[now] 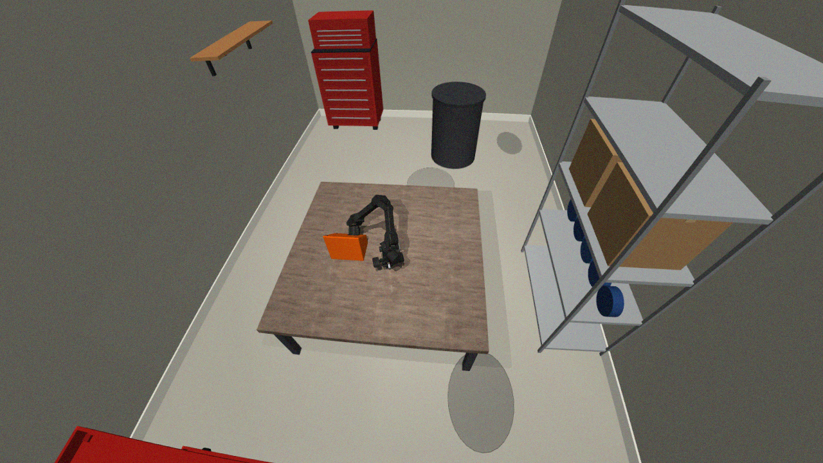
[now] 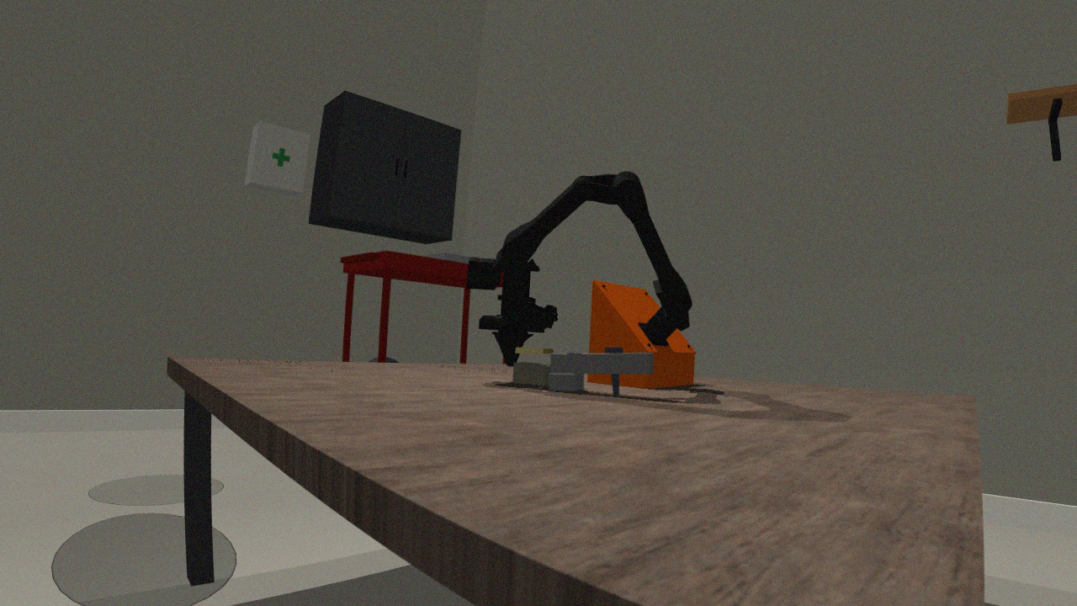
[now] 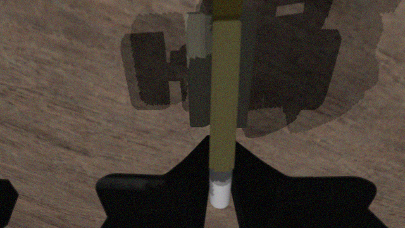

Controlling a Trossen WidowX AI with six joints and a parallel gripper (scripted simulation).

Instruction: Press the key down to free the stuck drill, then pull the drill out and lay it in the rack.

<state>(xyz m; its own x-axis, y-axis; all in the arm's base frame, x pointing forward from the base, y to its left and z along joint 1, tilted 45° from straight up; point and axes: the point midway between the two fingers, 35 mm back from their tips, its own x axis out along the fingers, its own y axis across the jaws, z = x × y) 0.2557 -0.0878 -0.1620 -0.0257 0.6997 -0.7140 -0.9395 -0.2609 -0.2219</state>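
Now: the yellow drill 4 cm to the left of my gripper tip, 4 cm above it and 1 cm behind it. The rest, counted from my gripper tip: grey block fixture: 23 cm to the left, 1 cm above; then dark T-shaped key: 26 cm to the left, 2 cm above, 1 cm behind.
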